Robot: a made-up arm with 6 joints. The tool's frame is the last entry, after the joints. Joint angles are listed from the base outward. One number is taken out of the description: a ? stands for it. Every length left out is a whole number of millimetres.
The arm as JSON. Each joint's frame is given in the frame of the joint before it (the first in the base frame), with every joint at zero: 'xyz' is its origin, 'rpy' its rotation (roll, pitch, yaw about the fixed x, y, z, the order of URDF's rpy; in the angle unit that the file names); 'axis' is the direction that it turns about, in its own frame. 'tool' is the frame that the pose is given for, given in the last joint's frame.
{
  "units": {
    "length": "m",
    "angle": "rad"
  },
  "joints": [
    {
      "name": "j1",
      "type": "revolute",
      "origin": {
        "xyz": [
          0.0,
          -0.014,
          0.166
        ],
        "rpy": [
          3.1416,
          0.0,
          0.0
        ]
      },
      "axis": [
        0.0,
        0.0,
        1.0
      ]
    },
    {
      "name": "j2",
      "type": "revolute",
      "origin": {
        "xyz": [
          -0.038,
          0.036,
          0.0
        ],
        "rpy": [
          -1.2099,
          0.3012,
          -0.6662
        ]
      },
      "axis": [
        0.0,
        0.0,
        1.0
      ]
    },
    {
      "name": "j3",
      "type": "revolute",
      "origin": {
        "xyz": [
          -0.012,
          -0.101,
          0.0
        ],
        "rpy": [
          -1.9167,
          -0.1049,
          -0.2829
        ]
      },
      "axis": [
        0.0,
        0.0,
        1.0
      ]
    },
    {
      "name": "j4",
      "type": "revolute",
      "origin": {
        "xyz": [
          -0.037,
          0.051,
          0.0
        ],
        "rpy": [
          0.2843,
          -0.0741,
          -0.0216
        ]
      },
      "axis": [
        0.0,
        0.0,
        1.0
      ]
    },
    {
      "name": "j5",
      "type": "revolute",
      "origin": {
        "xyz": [
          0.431,
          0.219,
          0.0
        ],
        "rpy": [
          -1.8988,
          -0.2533,
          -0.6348
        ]
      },
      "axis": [
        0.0,
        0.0,
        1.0
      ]
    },
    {
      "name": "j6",
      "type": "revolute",
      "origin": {
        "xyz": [
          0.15,
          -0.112,
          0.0
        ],
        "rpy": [
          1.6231,
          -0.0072,
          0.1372
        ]
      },
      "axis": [
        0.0,
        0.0,
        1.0
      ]
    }
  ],
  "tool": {
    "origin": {
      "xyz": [
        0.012,
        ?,
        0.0
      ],
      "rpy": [
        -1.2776,
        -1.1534,
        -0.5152
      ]
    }
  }
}
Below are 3 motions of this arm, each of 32 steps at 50 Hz.
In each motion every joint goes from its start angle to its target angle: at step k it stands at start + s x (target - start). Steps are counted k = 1, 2, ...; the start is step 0. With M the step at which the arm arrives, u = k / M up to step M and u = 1 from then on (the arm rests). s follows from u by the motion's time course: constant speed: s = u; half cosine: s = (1 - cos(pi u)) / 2; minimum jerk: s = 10 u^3 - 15 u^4 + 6 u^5.
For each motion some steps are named. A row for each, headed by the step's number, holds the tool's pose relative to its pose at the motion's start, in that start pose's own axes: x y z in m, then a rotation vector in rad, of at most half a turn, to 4 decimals.
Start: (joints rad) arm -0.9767 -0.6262 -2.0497 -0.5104 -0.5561 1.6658
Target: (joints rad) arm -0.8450 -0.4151 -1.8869 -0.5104 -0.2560 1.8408
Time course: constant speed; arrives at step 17
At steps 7, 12, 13, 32:
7: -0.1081 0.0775 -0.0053 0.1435 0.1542 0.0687
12: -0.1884 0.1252 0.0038 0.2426 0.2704 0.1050
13: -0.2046 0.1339 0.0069 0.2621 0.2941 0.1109
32: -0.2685 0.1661 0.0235 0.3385 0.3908 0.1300

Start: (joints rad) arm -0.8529 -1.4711 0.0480 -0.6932 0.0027 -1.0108
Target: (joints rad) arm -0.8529 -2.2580 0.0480 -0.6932 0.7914 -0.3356
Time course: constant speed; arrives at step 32
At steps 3, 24, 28, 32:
3: 0.0011 0.0173 0.0158 0.0315 -0.1223 -0.0314
24: -0.0549 0.1545 0.1566 0.0506 -0.9420 -0.1193
28: -0.0754 0.1906 0.1774 0.0118 -1.0796 -0.1091
32: -0.0957 0.2312 0.1929 -0.0404 -1.2066 -0.0906

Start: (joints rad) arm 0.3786 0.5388 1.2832 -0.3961 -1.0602 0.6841
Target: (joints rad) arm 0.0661 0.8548 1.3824 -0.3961 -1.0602 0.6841
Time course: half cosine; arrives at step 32
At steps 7, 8, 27, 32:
7: 0.0205 -0.0087 0.0033 0.0133 0.0059 -0.0449
8: 0.0264 -0.0114 0.0041 0.0171 0.0076 -0.0580
27: 0.1547 -0.0996 0.0060 0.0839 0.0551 -0.3731
32: 0.1630 -0.1077 0.0048 0.0870 0.0590 -0.3964

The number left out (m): -0.379
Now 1 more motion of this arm.
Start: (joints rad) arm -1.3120 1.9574 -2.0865 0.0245 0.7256 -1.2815
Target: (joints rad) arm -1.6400 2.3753 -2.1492 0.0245 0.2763 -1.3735
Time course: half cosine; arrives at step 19
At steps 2, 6, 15, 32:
2: -0.0026 -0.0015 0.0028 -0.0090 0.0079 -0.0012
6: -0.0224 -0.0120 0.0249 -0.0759 0.0680 -0.0117
15: -0.0935 -0.0329 0.1129 -0.3084 0.2910 -0.0675
32: -0.1051 -0.0338 0.1288 -0.3458 0.3289 -0.0795

